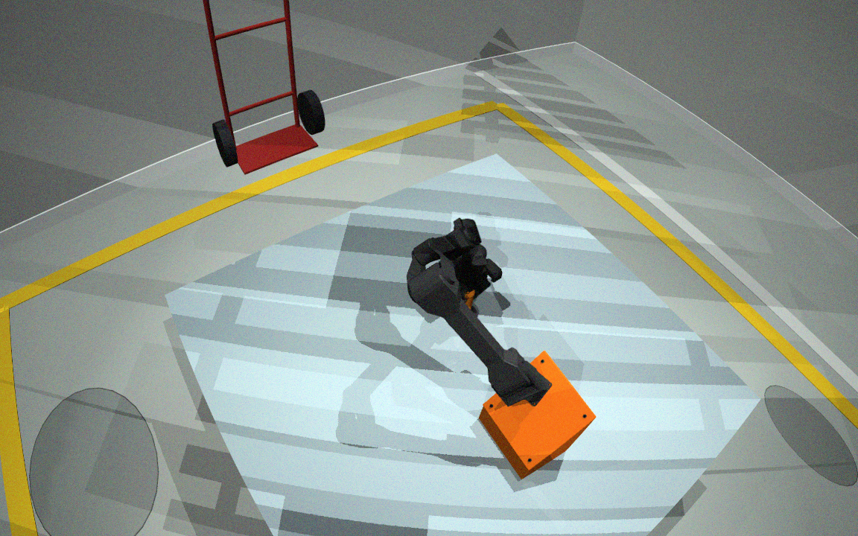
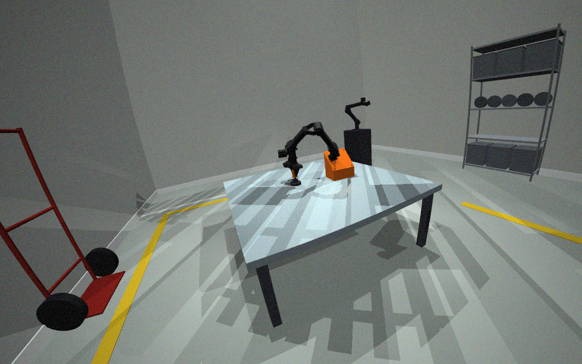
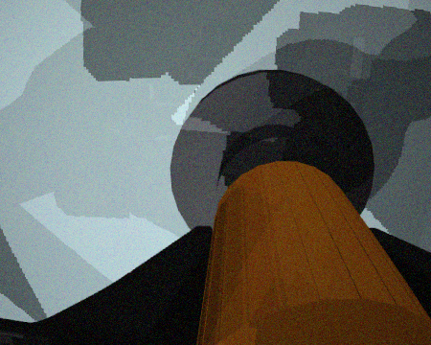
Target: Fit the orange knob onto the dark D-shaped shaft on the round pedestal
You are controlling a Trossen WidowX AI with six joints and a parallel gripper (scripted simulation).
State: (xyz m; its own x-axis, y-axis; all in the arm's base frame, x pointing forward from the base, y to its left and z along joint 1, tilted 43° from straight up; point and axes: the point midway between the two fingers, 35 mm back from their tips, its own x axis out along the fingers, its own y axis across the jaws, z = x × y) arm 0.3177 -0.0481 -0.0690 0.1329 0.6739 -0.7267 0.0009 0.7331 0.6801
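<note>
Right now the orange knob is 2 cm above my gripper tip. From my gripper tip the other things lie so: round dark pedestal (4 cm below).
</note>
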